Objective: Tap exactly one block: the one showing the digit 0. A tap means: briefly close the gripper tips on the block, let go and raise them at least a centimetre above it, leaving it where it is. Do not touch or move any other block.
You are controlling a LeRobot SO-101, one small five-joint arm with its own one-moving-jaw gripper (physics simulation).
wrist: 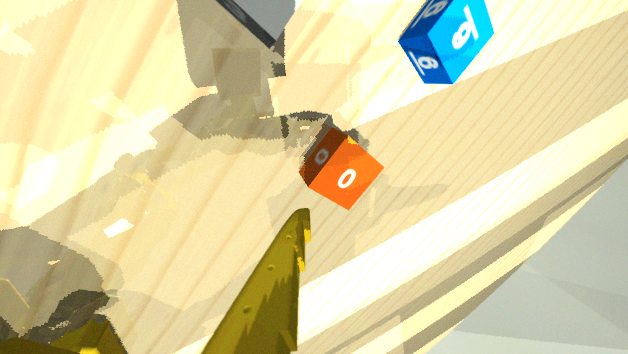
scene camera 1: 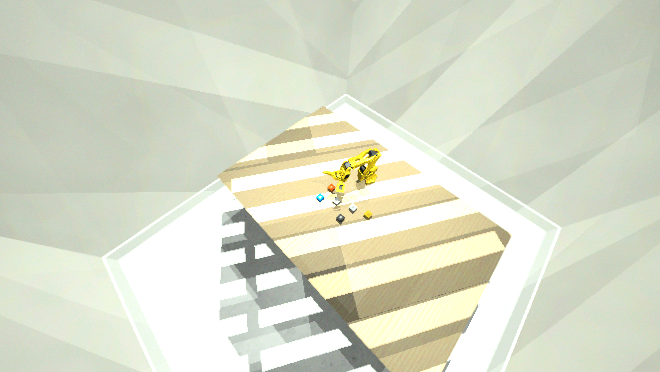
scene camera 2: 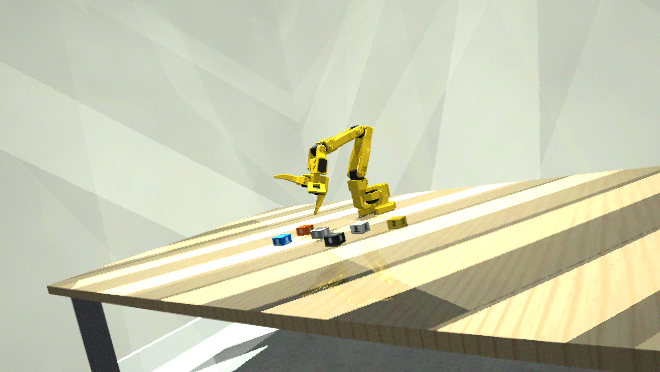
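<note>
The orange block (scene camera 1: 331, 188) (scene camera 2: 304, 230) (wrist: 347, 172) shows a white 0 on its top and on one side in the wrist view. It sits flat on the table. My gripper (scene camera 1: 332, 185) (scene camera 2: 295, 195) is fully open and empty, with its moving jaw swung out to the left in scene camera 2. The fixed jaw (wrist: 272, 285) points down, and its tip hangs above the table. In the wrist view that tip is drawn just below and left of the orange block, apart from it. The moving jaw does not show in the wrist view.
A blue block (scene camera 1: 320, 197) (scene camera 2: 281, 239) (wrist: 462, 35) marked with an underlined 6 and a grey block (scene camera 1: 337, 201) (scene camera 2: 319, 233) (wrist: 272, 15) stand near the orange one. Black (scene camera 1: 340, 218) (scene camera 2: 334, 239), white (scene camera 1: 353, 208) (scene camera 2: 359, 228) and yellow (scene camera 1: 368, 215) (scene camera 2: 397, 222) blocks stand farther off.
</note>
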